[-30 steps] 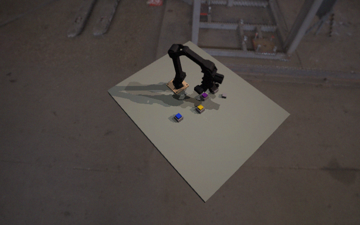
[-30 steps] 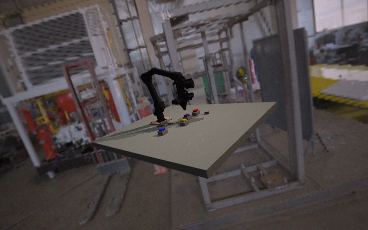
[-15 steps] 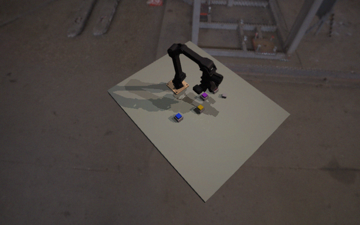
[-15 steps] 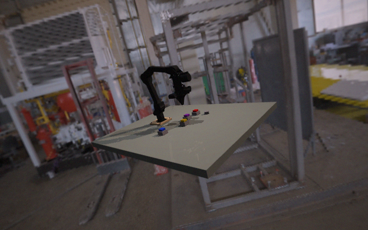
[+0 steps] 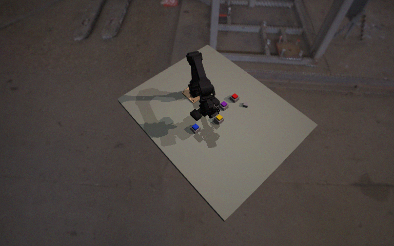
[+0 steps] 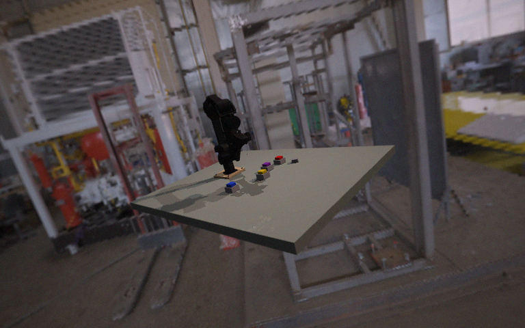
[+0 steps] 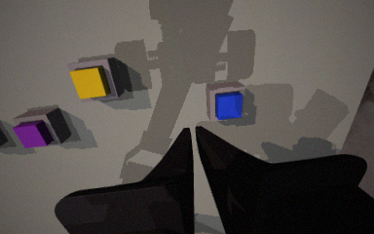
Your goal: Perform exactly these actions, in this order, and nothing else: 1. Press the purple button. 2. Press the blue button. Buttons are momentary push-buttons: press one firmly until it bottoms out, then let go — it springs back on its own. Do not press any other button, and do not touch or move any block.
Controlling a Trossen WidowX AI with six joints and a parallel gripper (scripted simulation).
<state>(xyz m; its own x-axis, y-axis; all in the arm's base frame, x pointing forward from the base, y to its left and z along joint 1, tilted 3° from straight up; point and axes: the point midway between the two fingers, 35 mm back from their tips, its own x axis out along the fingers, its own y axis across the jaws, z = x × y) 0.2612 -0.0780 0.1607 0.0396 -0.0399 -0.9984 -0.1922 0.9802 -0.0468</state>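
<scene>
Right now my gripper tip is 1 cm past the blue button, 6 cm to the left of it and 9 cm above it. Round my gripper tip: purple button (7 cm behind, 20 cm to the left, 9 cm below); then yellow button (1 cm ahead, 11 cm to the left, 9 cm below); then red button (9 cm behind, 30 cm to the left, 9 cm below).
</scene>
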